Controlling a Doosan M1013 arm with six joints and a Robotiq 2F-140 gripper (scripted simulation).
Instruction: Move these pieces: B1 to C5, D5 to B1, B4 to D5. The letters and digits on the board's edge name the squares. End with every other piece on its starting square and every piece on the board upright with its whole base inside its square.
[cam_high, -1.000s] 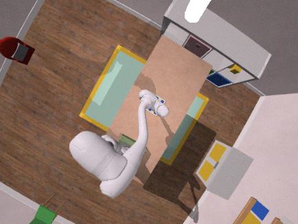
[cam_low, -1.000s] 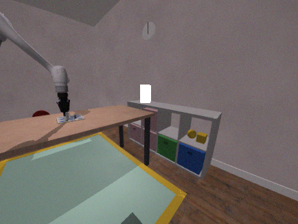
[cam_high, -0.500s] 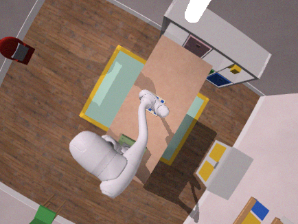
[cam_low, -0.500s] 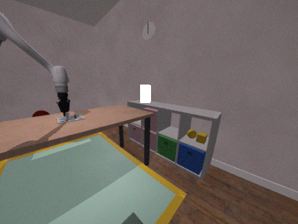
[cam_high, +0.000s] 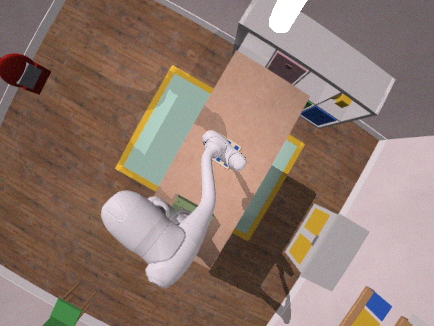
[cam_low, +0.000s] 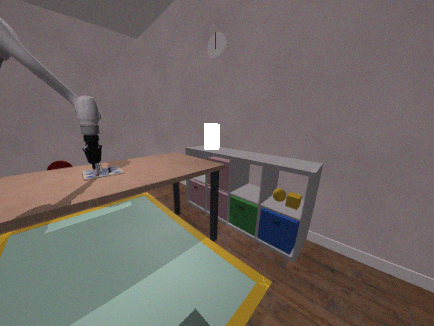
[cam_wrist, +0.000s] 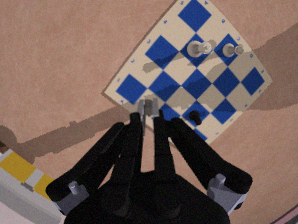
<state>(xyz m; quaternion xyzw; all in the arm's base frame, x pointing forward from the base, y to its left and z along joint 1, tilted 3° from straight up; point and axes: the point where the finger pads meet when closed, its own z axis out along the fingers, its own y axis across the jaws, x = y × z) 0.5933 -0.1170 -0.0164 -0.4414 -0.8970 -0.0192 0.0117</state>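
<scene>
Now: the dark chess piece 80 mm ahead of my hand, 20 mm to the left of it and 30 mm below it. Also, from my hand: chessboard: 50 mm ahead, 70 mm to the left, 50 mm below.
</scene>
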